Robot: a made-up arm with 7 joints.
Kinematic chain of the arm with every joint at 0, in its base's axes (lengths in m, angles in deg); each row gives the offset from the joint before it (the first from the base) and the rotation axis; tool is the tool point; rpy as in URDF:
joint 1: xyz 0 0 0.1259 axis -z
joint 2: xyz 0 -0.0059 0.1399 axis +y
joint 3: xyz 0 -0.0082 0.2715 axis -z
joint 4: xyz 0 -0.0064 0.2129 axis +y
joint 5: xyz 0 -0.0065 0.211 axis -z
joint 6: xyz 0 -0.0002 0.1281 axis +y
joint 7: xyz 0 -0.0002 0.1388 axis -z
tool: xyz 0 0 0 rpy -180 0 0
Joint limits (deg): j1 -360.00..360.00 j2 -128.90..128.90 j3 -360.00..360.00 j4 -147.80..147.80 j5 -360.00..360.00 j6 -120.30..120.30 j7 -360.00..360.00
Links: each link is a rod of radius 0.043 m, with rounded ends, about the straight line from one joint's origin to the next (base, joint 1, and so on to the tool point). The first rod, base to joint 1, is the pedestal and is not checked.
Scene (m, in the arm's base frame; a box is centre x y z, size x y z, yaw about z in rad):
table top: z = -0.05
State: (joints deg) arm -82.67 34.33 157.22 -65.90 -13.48 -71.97 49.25
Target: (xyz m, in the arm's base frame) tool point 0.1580 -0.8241 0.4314
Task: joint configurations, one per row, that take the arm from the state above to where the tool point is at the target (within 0.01 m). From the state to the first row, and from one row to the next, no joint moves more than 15 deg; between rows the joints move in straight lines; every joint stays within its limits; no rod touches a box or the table.
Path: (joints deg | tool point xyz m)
1: -86.81 19.59 153.46 -59.98 -15.74 -71.27 49.25 | -0.1781 0.5135 0.6886
2: -90.94 4.85 149.69 -54.06 -18.00 -70.57 49.25 | -0.2324 0.3519 0.8477
3: -95.08 -9.88 145.93 -48.13 -20.27 -69.87 49.25 | -0.2543 0.1356 0.9547
4: -99.21 -24.62 142.16 -42.21 -22.53 -69.17 49.25 | -0.2353 -0.1114 0.9936
5: -103.35 -39.36 138.40 -36.29 -24.79 -68.48 49.25 | -0.1740 -0.3591 0.9557
6: -107.49 -54.10 134.63 -30.37 -27.05 -67.78 49.25 | -0.0775 -0.5770 0.8415
7: -111.62 -68.84 130.87 -24.45 -29.31 -67.08 49.25 | 0.0396 -0.7382 0.6609
8: -115.76 -83.58 127.10 -18.52 -31.58 -66.38 49.25 | 0.1580 -0.8241 0.4313

